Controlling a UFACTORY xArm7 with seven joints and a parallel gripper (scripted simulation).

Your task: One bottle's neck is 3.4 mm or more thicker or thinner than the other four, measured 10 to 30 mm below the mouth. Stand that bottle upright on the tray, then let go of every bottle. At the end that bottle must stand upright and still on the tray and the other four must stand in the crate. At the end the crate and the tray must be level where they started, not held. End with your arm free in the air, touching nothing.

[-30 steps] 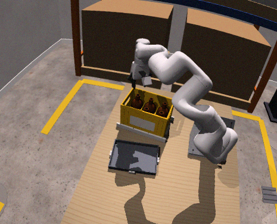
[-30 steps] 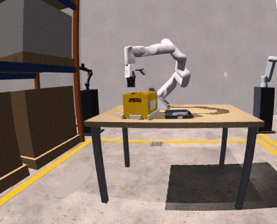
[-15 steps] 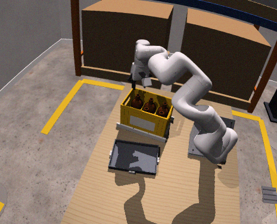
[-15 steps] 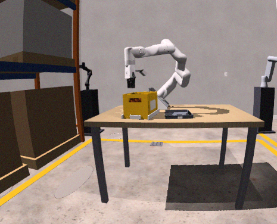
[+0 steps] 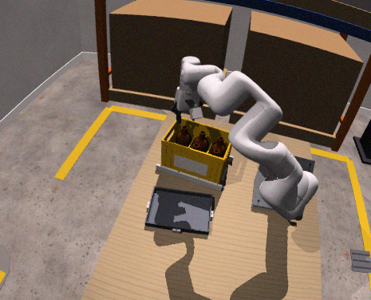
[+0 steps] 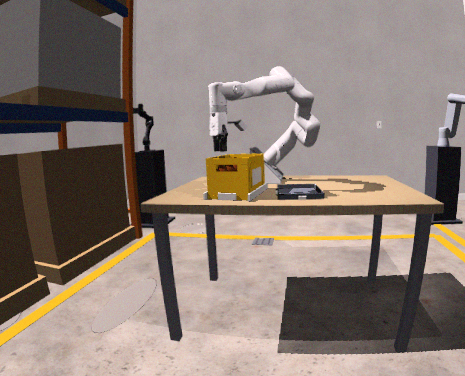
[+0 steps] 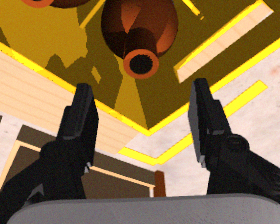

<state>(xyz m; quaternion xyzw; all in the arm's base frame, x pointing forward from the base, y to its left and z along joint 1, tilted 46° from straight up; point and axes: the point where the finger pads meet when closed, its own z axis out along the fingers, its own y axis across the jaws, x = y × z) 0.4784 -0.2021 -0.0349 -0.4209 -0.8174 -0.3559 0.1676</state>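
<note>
My gripper is now 13 cm above the yellow crate, 8 cm past it and 6 cm to the right of it. Also, from my hand: dark grey tray: 34 cm to the left, 21 cm below, 6 cm behind.
</note>
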